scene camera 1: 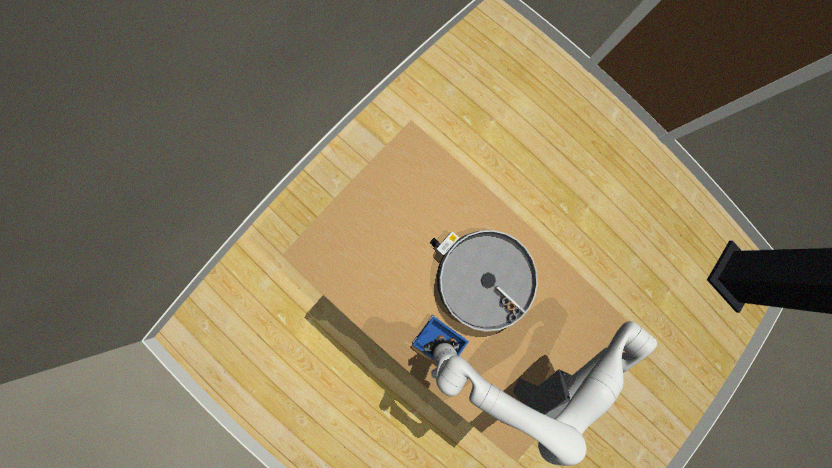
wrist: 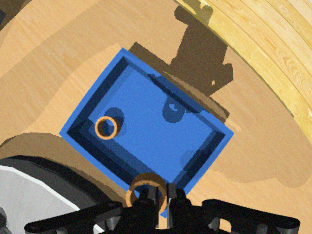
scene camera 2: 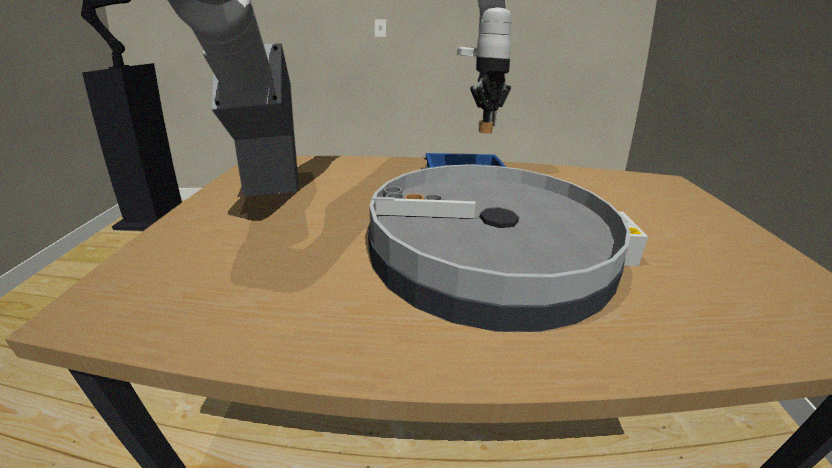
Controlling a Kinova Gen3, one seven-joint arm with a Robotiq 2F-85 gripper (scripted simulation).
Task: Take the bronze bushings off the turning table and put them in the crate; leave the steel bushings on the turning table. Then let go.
same spot on crate: (wrist: 163,130) = (scene camera 1: 433,340)
